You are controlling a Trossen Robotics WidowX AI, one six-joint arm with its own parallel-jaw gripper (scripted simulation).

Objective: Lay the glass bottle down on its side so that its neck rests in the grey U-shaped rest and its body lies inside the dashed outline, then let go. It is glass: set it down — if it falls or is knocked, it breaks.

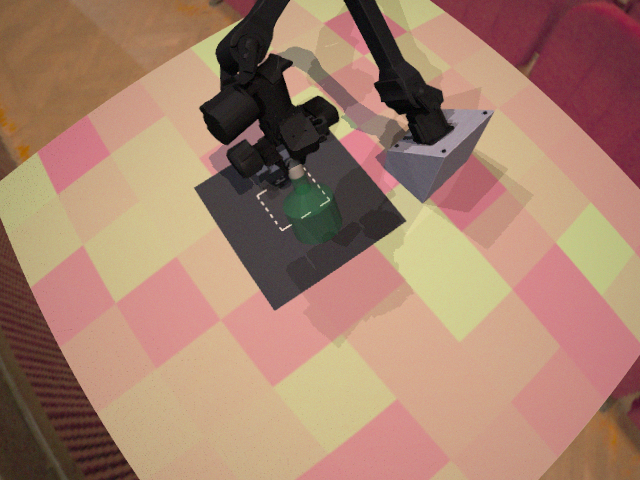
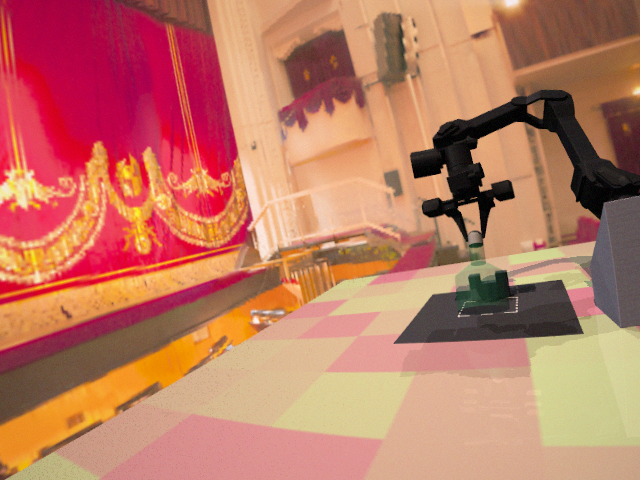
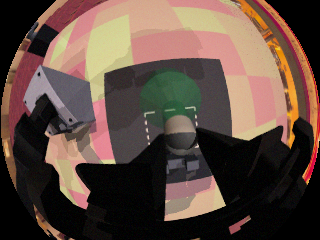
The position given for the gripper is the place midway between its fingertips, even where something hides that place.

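Note:
Image 1 contains a green glass bottle (image 1: 311, 208) and the gripper (image 1: 294, 168). The gripper (image 2: 475, 239) is visible in image 2. Image 3 contains a dark mat (image 3: 127, 130), along with the gripper (image 3: 180, 135) and the green glass bottle (image 3: 169, 99).

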